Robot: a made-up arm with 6 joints. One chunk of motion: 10 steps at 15 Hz.
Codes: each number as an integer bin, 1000 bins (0 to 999) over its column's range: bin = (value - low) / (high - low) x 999, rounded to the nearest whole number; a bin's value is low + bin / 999 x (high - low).
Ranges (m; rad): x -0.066..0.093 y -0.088..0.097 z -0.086..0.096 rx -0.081..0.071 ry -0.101..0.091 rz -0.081..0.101
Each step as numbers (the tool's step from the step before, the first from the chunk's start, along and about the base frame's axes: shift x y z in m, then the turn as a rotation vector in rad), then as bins.
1 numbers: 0.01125 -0.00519 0.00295 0.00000 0.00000 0.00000
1 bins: 485 447 488 532 526 445
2 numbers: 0.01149 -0.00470 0.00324 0.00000 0.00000 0.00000
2 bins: 487 450 490 532 526 445
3 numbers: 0.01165 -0.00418 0.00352 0.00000 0.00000 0.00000
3 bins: 488 453 491 532 526 445
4 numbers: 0.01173 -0.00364 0.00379 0.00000 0.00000 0.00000
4 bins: 488 456 493 532 526 445
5 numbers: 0.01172 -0.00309 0.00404 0.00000 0.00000 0.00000
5 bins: 488 459 494 532 526 445
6 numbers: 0.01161 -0.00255 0.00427 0.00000 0.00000 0.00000
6 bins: 488 461 495 532 526 445
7 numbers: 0.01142 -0.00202 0.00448 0.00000 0.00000 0.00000
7 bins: 486 464 497 532 526 445
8 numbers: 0.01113 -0.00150 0.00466 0.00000 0.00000 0.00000
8 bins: 485 467 498 532 526 445
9 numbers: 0.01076 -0.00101 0.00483 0.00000 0.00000 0.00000
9 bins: 482 470 499 532 526 445
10 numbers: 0.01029 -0.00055 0.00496 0.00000 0.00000 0.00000
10 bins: 479 472 499 532 526 445
